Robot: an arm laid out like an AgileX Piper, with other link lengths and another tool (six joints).
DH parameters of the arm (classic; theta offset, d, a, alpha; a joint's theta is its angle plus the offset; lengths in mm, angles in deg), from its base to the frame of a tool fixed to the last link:
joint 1: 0 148.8 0 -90
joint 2: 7.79 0 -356.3 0
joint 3: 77.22 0 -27 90
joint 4: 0 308.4 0 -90
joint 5: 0 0 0 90
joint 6: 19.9 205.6 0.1 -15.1
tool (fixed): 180 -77.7 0 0
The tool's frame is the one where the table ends.
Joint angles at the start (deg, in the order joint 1, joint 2, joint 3, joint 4, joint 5, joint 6):
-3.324 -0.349 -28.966 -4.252 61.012 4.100
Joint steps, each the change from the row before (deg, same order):
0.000 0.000 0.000 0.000 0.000 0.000
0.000 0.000 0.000 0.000 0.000 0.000
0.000 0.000 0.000 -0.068 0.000 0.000
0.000 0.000 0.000 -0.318 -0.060 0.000
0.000 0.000 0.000 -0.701 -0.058 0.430
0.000 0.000 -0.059 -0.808 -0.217 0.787
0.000 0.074 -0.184 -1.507 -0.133 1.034
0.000 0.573 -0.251 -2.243 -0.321 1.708
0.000 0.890 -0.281 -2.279 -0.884 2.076
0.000 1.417 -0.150 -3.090 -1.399 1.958
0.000 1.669 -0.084 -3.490 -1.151 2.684
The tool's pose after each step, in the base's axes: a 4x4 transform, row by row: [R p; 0 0 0 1], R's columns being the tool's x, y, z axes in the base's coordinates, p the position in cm. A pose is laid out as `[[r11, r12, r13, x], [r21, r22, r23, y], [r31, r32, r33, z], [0, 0, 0, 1]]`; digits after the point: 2 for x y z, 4 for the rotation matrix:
[[0.3720, -0.0341, 0.9276, -0.34], [-0.3950, -0.9101, 0.1249, -2.70], [0.8400, -0.4129, -0.3520, 32.63], [0, 0, 0, 1]]
[[0.3720, -0.0341, 0.9276, -0.34], [-0.3950, -0.9101, 0.1249, -2.70], [0.8400, -0.4129, -0.3520, 32.63], [0, 0, 0, 1]]
[[0.3718, -0.0347, 0.9277, -0.34], [-0.3945, -0.9105, 0.1240, -2.72], [0.8404, -0.4120, -0.3522, 32.64], [0, 0, 0, 1]]
[[0.3699, -0.0372, 0.9283, -0.35], [-0.3916, -0.9123, 0.1195, -2.78], [0.8425, -0.4078, -0.3521, 32.66], [0, 0, 0, 1]]
[[0.3648, -0.0459, 0.9300, -0.37], [-0.3924, -0.9133, 0.1088, -2.91], [0.8444, -0.4046, -0.3512, 32.69], [0, 0, 0, 1]]
[[0.3543, -0.0560, 0.9335, -0.40], [-0.3974, -0.9126, 0.0960, -3.06], [0.8465, -0.4050, -0.3456, 32.78], [0, 0, 0, 1]]
[[0.3404, -0.0742, 0.9373, -0.49], [-0.4000, -0.9136, 0.0729, -3.35], [0.8509, -0.3998, -0.3407, 32.96], [0, 0, 0, 1]]
[[0.3236, -0.1041, 0.9404, -0.45], [-0.4059, -0.9131, 0.0386, -3.77], [0.8547, -0.3942, -0.3378, 33.24], [0, 0, 0, 1]]
[[0.3004, -0.1320, 0.9446, -0.26], [-0.4143, -0.9101, 0.0045, -4.18], [0.8592, -0.3927, -0.3281, 33.66], [0, 0, 0, 1]]
[[0.2780, -0.1643, 0.9464, 0.16], [-0.4094, -0.9116, -0.0379, -4.73], [0.8690, -0.3769, -0.3207, 34.16], [0, 0, 0, 1]]
[[0.2573, -0.2051, 0.9443, 0.62], [-0.4095, -0.9083, -0.0857, -5.33], [0.8753, -0.3647, -0.3177, 34.59], [0, 0, 0, 1]]

